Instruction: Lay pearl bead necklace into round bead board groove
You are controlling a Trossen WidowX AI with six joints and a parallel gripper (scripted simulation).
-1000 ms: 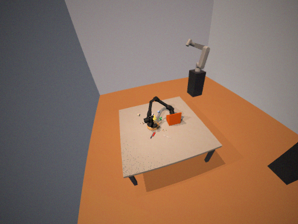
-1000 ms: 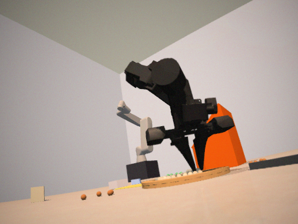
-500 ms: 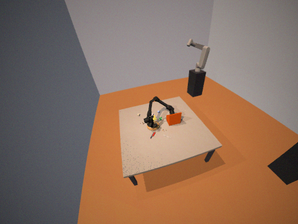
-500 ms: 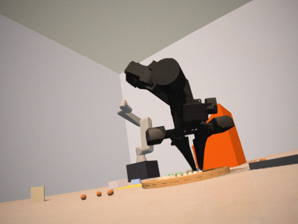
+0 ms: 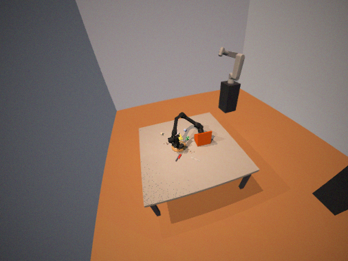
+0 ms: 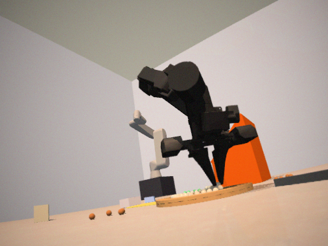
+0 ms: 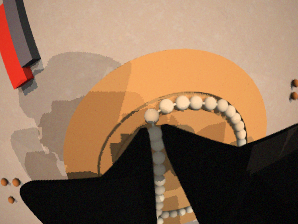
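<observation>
Now: gripper tip 30 mm past the round wooden bead board, 40 mm to the left of it and 10 mm above it. Also, from my gripper tip: tan cube (140 mm ahead, 370 mm to the right); yellow flat piece (90 mm behind, 210 mm to the right, 20 mm below); red-handled tool (30 mm ahead, 130 mm to the left, 10 mm below).
</observation>
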